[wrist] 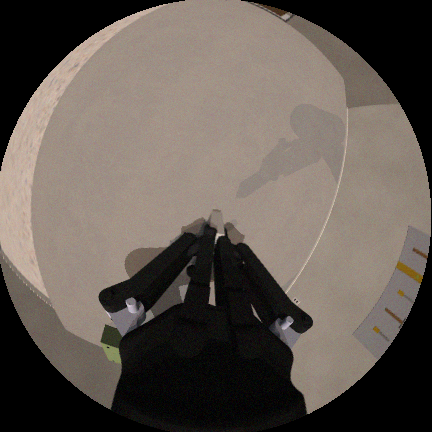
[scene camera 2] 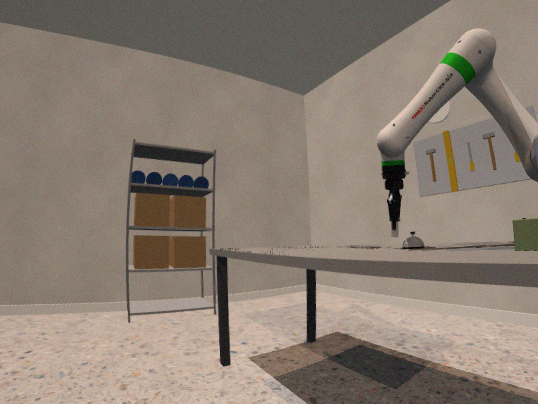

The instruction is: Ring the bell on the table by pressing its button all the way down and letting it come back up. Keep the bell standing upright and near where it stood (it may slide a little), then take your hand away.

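Frame: origin at the arm's base, x ahead, y right, z down, level; metres.
Seen in the pictures: gripper, fingertip midpoint: (wrist: 214, 219) (scene camera 2: 394, 236).
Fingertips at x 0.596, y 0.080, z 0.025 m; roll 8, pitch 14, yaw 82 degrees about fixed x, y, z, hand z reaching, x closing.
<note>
A point is followed by its place in that frame.
The bell (scene camera 2: 413, 242) {y 0.038, x 0.495, z 0.050 m} is a silvery dome with a small dark button on top. It stands upright on the grey table (scene camera 2: 360, 261) {y -0.380, x 0.455, z 0.078 m} (wrist: 175, 100) {y -0.046, x 0.767, z 0.075 m} in the scene view. My gripper (scene camera 2: 395, 233) {y 0.080, x 0.596, z 0.025 m} (wrist: 214, 219) {y 0.080, x 0.596, z 0.025 m} points down and is shut, with nothing between its fingers. In the scene view its pale tips are above the table, left of the bell and at about the height of the button in the picture; they look apart from the bell. In the wrist view the fingers hide most of the area below them, and I cannot make out the bell clearly.
A green box (scene camera 2: 526, 235) {y -0.133, x 0.109, z 0.038 m} (wrist: 111, 345) {y -0.092, x 0.134, z 0.000 m} is on the table at the right in the scene view. A tool panel (scene camera 2: 462, 175) (wrist: 365, 332) hangs on the wall. A shelf unit (scene camera 2: 214, 200) with brown boxes stands at the left.
</note>
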